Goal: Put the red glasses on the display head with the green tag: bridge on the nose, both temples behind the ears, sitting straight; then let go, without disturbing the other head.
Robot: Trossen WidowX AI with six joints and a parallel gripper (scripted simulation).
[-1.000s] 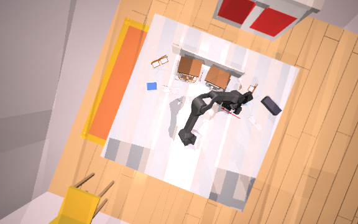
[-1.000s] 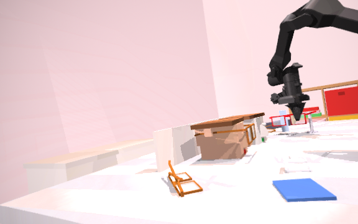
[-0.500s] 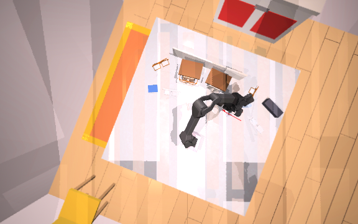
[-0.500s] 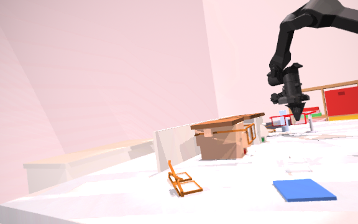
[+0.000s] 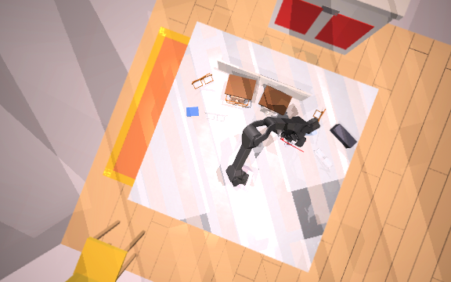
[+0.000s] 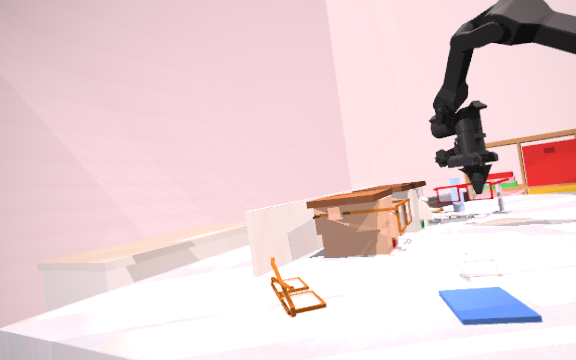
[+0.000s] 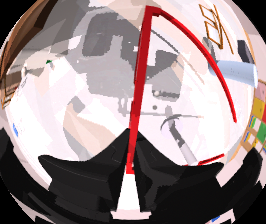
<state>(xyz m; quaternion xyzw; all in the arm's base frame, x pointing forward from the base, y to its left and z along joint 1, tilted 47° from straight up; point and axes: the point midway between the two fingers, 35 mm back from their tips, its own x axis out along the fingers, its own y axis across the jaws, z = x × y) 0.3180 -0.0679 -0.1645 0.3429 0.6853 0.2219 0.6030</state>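
Right now the white stand is 6 cm to the right of my gripper tip, 4 cm behind it and 3 cm below it. Also, from my gripper tip: white wall panel (28 cm ahead, 24 cm to the left); then pale-blue cylinder (15 cm to the right, 7 cm ahead, 1 cm below); then dark box (38 cm to the right, 13 cm ahead, 4 cm below).
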